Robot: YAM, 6 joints.
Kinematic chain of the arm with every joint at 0, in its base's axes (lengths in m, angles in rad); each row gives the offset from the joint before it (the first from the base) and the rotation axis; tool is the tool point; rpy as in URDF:
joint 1: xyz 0 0 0.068 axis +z
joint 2: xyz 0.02 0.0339 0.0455 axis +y
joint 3: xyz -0.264 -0.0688 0 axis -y
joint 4: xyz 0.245 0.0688 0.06 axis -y
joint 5: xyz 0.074 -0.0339 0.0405 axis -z
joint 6: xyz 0.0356 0 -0.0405 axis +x
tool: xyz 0 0 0 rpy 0 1.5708 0
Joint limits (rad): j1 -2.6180..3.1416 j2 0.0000..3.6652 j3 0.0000..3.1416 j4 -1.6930..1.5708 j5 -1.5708..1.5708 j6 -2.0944..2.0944
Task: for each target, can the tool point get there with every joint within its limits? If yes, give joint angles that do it. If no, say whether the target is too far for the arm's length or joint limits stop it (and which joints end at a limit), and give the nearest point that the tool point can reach.
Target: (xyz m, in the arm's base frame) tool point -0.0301 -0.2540 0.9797
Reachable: no: too far | nearest point -0.0217 -0.1831 0.7174 | short by 0.272 m
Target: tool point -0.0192 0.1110 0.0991
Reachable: yes | joints 1.9311 1.4190 0.3705 -0.9613 0.6357 -0.5891
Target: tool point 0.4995 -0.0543 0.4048
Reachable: yes | joints -0.1511 2.1746 2.3323 -0.3916 -0.6498 0.2745
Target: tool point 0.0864 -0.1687 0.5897
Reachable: yes | joints -1.0214 1.4988 2.4884 -1.2250 0.4179 -1.2295
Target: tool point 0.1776 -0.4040 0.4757
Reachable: yes | joints 1.9773 0.7088 2.6864 1.2642 0.0951 1.2737
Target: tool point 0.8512 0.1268 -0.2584
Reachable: no: too far | nearest point 0.5859 0.0873 -0.1397 | short by 0.293 m
